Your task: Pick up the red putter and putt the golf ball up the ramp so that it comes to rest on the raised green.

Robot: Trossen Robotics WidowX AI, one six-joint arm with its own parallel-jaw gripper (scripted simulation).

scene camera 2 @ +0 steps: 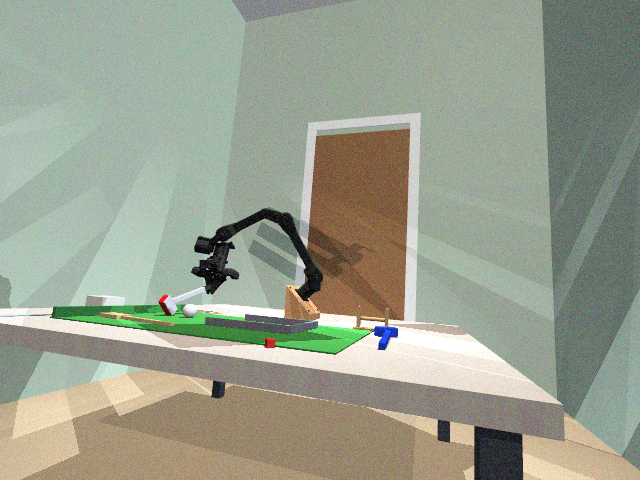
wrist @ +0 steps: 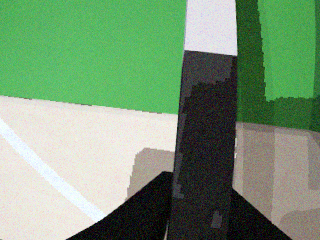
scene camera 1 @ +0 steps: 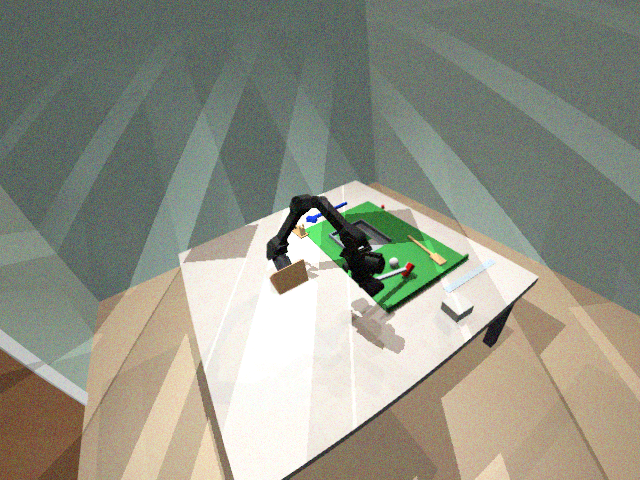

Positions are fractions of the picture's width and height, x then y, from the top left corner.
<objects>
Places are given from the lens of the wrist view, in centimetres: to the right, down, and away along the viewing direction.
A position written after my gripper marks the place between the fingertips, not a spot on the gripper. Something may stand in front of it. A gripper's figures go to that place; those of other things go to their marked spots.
my gripper (wrist: 0.59, 0.77): 1, 2, 9
green mat (wrist: 0.39, 0.26): -2, -4, 16
</objects>
